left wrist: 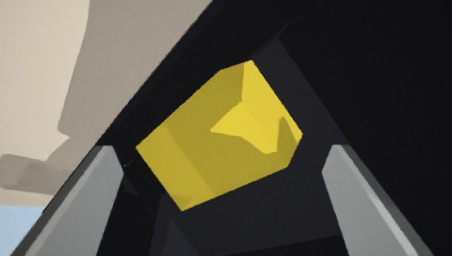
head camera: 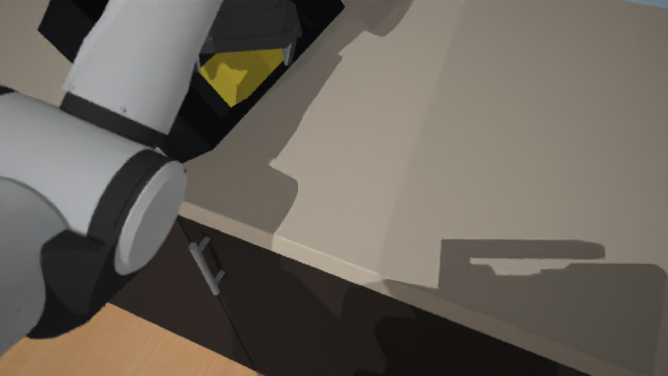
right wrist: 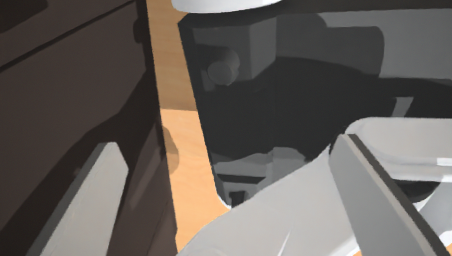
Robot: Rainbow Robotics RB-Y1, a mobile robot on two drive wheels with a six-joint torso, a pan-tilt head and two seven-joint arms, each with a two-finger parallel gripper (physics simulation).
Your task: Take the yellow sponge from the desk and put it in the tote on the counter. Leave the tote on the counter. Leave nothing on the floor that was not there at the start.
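Places are measured from the robot's base along level axes (x ahead, y left, z up), in metres.
Where they show: left gripper, between the fingertips: (left wrist: 222,159) (head camera: 242,62); right gripper, between the fingertips: (right wrist: 228,152).
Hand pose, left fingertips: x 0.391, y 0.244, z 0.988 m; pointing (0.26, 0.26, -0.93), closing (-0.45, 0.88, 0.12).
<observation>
Each offset is from my left fingertips to the top centre of the thing. "spot": to the spot under its first point. Level surfaces: height alone.
The yellow sponge @(dx +0.044, dy +0.019, dz +0.003 m) (head camera: 233,89) (left wrist: 190,150) is inside the black tote @(spot: dx -0.061, dy +0.049, dz -0.069 m) (head camera: 200,132) (left wrist: 390,75), close to one of its walls. The tote stands on the counter @(dz -0.077 m) (head camera: 360,175), at the upper left in the head camera, partly hidden by my left arm. My left gripper (head camera: 243,60) (left wrist: 222,159) is open over the tote, its fingers apart on either side of the sponge's outline in the left wrist view and not gripping it. Whether the sponge lies fully flat is hard to tell. My right gripper (right wrist: 228,152) is open and empty, low beside a dark cabinet front.
A dark cabinet front with a metal handle @(spot: dx -0.167, dy +0.043, dz -0.236 m) (head camera: 205,269) is below the counter edge. Wooden floor @(dz -0.987 m) (head camera: 125,345) (right wrist: 182,135) shows. In the right wrist view a dark cabinet panel (right wrist: 60,90) is at the left, and the robot's own dark body (right wrist: 310,105) and white parts are at the right.
</observation>
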